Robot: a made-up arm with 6 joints.
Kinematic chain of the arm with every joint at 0, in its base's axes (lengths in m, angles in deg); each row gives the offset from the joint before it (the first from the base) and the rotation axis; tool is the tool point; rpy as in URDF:
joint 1: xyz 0 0 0.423 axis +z
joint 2: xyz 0 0 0 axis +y
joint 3: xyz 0.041 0 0.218 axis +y
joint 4: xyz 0.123 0 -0.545 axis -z
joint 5: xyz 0 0 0 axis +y
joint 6: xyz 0.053 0 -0.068 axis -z
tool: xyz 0 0 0 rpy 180 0 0
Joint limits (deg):
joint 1: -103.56..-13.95
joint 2: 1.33..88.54
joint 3: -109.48..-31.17
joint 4: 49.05..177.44
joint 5: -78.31..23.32
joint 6: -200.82..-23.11
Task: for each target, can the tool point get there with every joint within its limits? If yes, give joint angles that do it. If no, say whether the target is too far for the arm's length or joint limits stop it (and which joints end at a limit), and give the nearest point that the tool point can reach.
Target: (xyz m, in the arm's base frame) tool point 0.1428 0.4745 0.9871
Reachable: no: joint limits stop it (at a limit: joint 1, joint 2, joint 3, joint 4, joint 5) | nearest point 0.4456 -0.1709 0.9629 | short by 0.713 m
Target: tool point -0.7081 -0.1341 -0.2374
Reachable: no: too far | nearest point -0.2446 0.0171 -0.0420 | short by 0.525 m
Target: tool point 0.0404 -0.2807 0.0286
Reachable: yes | joints -65.31 42.46 -42.07 107.16 -64.21 -72.05
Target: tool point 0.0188 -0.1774 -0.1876
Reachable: yes | joints -79.63 78.15 -67.43 165.40 -0.37 -185.90
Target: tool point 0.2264 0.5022 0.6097
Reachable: no: joint limits stop it (at a limit: joint 1, joint 2, joint 3, joint 4) | nearest point 0.0473 0.2124 0.0642 | short by 0.643 m
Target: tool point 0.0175 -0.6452 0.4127
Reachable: yes | joints -81.66 19.82 -72.19 62.32 -54.40 -122.35
